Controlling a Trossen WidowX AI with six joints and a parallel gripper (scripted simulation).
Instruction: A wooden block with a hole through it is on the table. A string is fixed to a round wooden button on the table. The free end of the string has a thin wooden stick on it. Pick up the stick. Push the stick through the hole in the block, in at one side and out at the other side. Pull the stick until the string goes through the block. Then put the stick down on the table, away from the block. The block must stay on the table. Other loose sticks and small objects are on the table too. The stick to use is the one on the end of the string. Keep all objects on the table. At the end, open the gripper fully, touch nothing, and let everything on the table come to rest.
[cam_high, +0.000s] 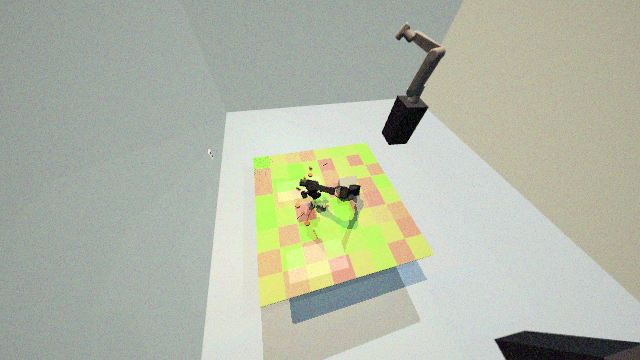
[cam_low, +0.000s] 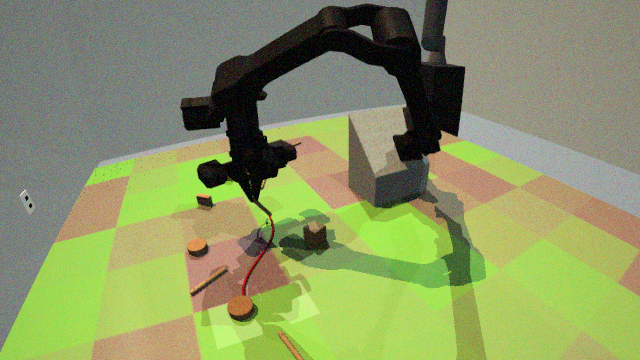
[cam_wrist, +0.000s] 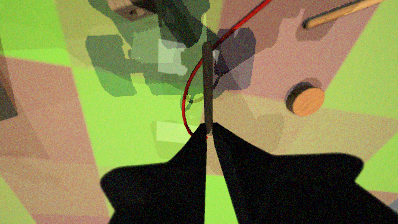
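Now: gripper tip 1 cm to the right of the thin wooden stick. The rest, counted from my gripper tip: round wooden button: 7 cm ahead, 22 cm to the left, 5 cm below; small block: 11 cm ahead, 13 cm to the right, 5 cm below.
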